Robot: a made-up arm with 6 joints. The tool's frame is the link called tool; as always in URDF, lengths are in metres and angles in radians. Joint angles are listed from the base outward. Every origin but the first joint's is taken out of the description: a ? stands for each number. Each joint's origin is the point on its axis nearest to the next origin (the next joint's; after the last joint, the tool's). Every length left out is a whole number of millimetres.
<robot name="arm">
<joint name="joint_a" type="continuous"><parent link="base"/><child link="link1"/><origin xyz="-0.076 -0.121 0.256" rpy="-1.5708 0 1.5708"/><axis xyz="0 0 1"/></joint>
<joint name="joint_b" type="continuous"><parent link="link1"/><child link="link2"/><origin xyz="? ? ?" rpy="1.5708 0 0"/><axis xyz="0 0 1"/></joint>
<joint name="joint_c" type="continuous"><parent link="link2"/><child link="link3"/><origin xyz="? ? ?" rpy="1.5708 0 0"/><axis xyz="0 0 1"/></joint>
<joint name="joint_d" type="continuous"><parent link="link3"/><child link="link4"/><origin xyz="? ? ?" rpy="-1.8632 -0.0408 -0.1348"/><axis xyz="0 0 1"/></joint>
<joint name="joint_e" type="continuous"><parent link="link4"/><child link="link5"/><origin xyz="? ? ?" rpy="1.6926 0.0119 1.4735"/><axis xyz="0 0 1"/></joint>
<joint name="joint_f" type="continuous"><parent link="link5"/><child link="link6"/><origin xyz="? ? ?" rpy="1.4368 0.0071 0.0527"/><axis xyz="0 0 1"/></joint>
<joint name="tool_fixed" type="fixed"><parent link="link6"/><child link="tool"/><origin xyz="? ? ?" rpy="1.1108 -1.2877 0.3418"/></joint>
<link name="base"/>
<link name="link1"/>
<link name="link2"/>
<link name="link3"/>
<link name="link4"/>
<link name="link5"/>
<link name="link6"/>
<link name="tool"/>
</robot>
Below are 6 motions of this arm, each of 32 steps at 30 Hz.
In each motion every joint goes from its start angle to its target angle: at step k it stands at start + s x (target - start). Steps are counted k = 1, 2, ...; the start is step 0. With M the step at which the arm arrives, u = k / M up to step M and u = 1 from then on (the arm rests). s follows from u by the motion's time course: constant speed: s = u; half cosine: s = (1 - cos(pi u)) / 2; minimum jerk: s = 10 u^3 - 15 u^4 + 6 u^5.
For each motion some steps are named. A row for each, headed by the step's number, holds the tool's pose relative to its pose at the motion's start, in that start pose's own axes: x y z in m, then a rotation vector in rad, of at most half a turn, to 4 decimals.
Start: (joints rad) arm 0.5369 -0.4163 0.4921 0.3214 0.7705 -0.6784
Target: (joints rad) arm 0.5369 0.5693 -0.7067 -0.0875 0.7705 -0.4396
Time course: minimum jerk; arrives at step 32
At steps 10, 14, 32:
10: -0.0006 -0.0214 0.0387 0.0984 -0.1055 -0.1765
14: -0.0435 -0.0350 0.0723 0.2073 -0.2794 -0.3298
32: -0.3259 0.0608 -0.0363 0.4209 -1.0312 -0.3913

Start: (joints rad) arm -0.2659 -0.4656 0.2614 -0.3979 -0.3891 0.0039
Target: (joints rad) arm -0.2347 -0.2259 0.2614 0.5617 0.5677 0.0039
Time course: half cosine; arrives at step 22
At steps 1, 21, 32:
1: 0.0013 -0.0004 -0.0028 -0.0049 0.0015 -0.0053
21: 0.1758 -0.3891 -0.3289 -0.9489 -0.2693 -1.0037
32: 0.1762 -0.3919 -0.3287 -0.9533 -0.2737 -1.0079

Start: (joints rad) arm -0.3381 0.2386 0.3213 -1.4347 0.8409 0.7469
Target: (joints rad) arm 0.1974 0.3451 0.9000 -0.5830 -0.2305 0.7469
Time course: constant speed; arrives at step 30
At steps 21, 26, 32:
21: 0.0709 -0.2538 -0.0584 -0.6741 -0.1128 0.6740
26: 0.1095 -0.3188 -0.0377 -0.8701 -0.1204 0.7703
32: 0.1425 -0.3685 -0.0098 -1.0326 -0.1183 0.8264

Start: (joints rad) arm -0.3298 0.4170 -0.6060 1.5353 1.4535 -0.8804
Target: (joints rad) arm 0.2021 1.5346 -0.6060 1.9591 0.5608 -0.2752
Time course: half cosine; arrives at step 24
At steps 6, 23, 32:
6: 0.0333 -0.0173 0.0448 0.1956 -0.2158 -0.0820
23: 0.2113 -0.1480 0.1865 0.3899 -1.6989 -0.4110
32: 0.2122 -0.1489 0.1870 0.3862 -1.7059 -0.4119

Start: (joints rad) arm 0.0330 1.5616 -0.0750 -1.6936 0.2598 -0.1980
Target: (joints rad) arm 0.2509 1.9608 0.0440 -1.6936 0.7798 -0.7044
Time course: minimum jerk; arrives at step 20
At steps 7, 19, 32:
7: 0.0781 -0.0040 -0.0357 -0.1381 -0.0469 -0.2031
19: 0.3347 -0.1038 -0.0756 -0.4893 -0.0811 -0.8963
32: 0.3350 -0.1040 -0.0756 -0.4897 -0.0810 -0.8974

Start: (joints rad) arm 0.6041 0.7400 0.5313 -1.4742 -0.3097 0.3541
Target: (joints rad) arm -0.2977 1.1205 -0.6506 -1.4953 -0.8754 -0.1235
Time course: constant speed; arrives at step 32
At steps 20, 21, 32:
20: -0.2163 -0.1846 -0.3260 -0.6335 0.4393 0.5096
21: -0.2343 -0.1950 -0.3318 -0.6492 0.4656 0.5447
32: -0.4437 -0.2929 -0.3051 -0.6779 0.7320 0.9833

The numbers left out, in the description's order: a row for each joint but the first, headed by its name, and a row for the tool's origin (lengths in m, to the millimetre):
joint_b: -0.114 0.117 0
joint_c: -0.04 -0.011 0
joint_d: -0.299 -0.282 0
joint_e: 0.158 -0.268 0
joint_f: -0.194 -0.046 0
tool: -0.012 0.022 0

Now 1 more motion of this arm.
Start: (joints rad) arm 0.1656 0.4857 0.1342 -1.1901 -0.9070 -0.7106
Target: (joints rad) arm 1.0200 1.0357 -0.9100 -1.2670 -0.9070 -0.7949
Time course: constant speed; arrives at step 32
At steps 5, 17, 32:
5: -0.1131 0.1245 0.0338 -0.1883 -0.1934 0.1344
17: -0.4201 0.3486 -0.0793 -0.6485 -0.6058 0.4771
32: -0.7057 0.3442 -0.4688 -1.2405 -0.9644 0.9536

